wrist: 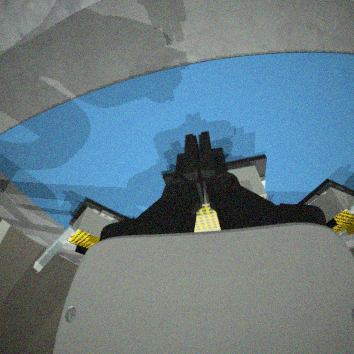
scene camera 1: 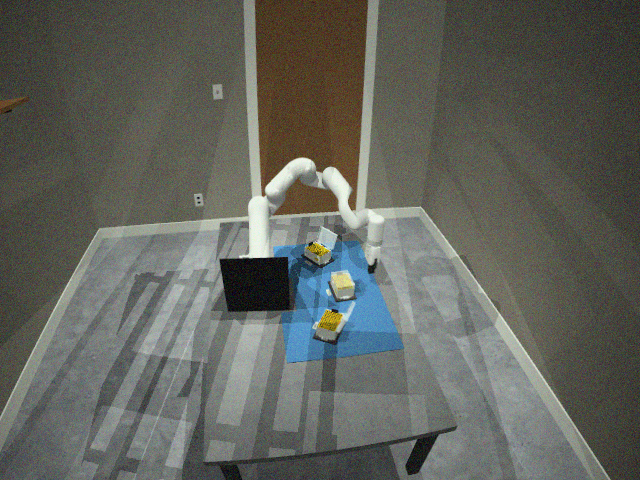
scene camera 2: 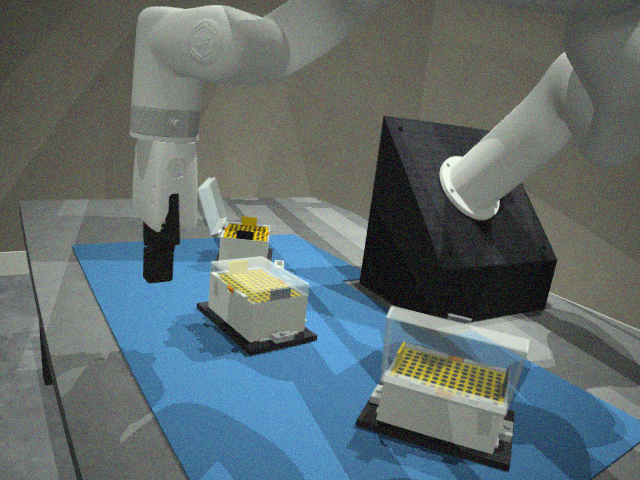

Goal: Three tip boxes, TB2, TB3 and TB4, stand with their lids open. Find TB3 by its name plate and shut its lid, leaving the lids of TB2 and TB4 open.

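Places are measured from the arm's base along level axes (x back, y down, z right), in metres.
Where they show: gripper, fingertip midpoint: [wrist: 200, 149] [scene camera 1: 370, 272] [scene camera 2: 157, 279]; arm's base, origin of the base link: [scene camera 1: 259, 263] [scene camera 2: 468, 188].
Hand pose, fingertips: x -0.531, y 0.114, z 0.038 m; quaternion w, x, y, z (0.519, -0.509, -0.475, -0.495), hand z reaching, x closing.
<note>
Each offset is from my fingertips to the top centre of the thing. "spot": to the spot under its first point. Level surfaces: height alone.
Three white tip boxes with yellow racks stand on black bases. The middle box @(dx +0.158, dy +0.008, dz +0.004 m) [scene camera 1: 342, 286] [scene camera 2: 258, 315] [wrist: 246, 178] has its clear lid down over the rack. The box nearest scene camera 1 [scene camera 1: 326, 330] [scene camera 2: 244, 250] has its lid @(dx +0.217, dy -0.069, dz +0.286 m) [scene camera 1: 349, 311] [scene camera 2: 210, 205] tilted up. The box nearest scene camera 2 [scene camera 2: 439, 415] [scene camera 1: 317, 255] has its lid @(spot: dx +0.121, dy -0.056, dz -0.334 m) [scene camera 2: 457, 335] [scene camera 1: 327, 238] raised. The name plates cannot be read. My gripper [scene camera 1: 372, 268] [scene camera 2: 157, 279] [wrist: 200, 149] is shut and empty, above the mat's outer side, apart from the middle box, and hides part of it in the wrist view.
The boxes stand on a blue mat @(dy +0.085 m) [scene camera 1: 305, 348] [scene camera 2: 227, 392] [wrist: 295, 105] on a grey table @(dy +0.088 m) [scene camera 1: 361, 408]. The black slanted arm mount [scene camera 1: 256, 284] [scene camera 2: 413, 227] stands on the opposite side of the boxes from the gripper.
</note>
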